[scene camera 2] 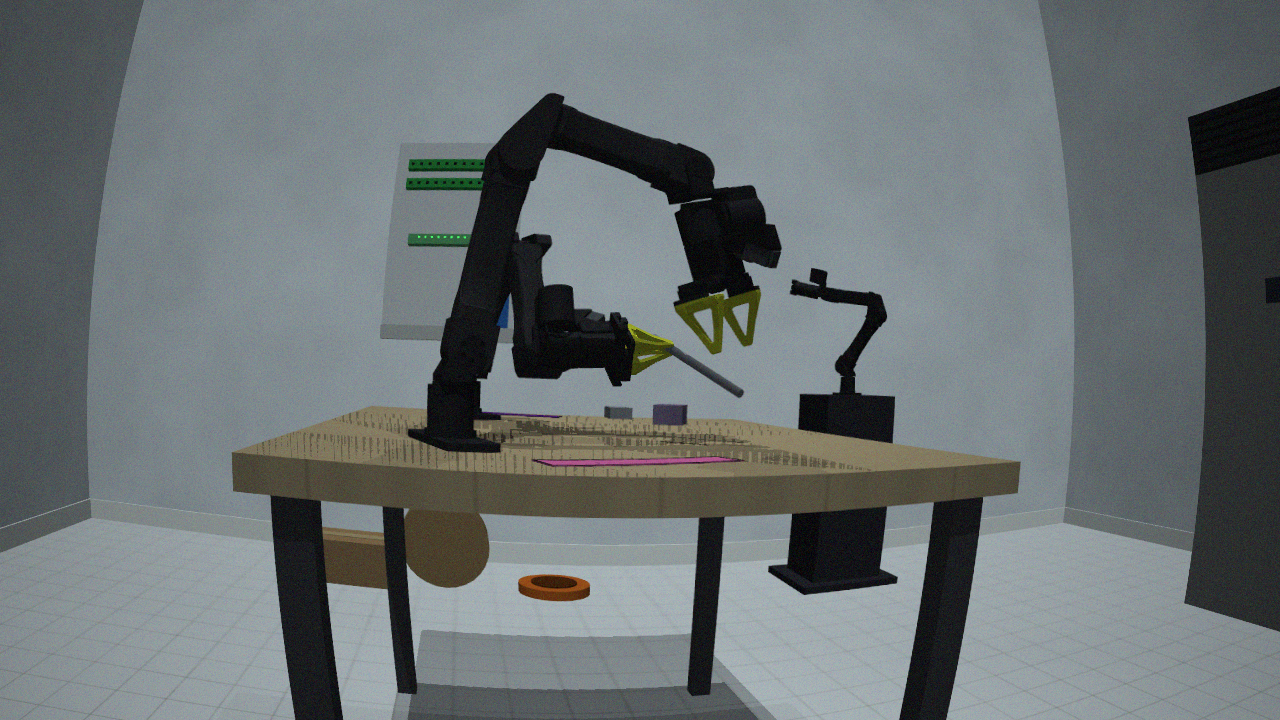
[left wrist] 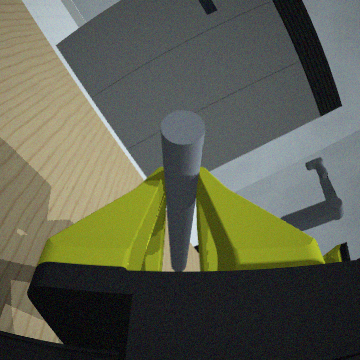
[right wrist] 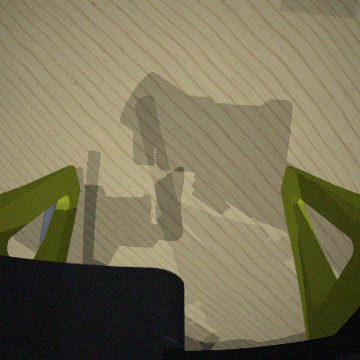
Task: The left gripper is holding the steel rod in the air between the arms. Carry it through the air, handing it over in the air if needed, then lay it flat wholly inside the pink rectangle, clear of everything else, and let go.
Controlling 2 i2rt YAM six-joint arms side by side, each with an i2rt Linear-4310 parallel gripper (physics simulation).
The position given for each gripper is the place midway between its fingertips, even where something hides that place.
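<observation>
Scene camera 2 shows the left gripper (scene camera 2: 672, 348) and the right gripper (scene camera 2: 733, 349), along with a pink rectangle (scene camera 2: 715, 459). In the left wrist view the left gripper (left wrist: 180, 178) appears again, and so does a grey steel rod (left wrist: 182, 131). The right wrist view, for its part, includes the right gripper (right wrist: 179, 176).
</observation>
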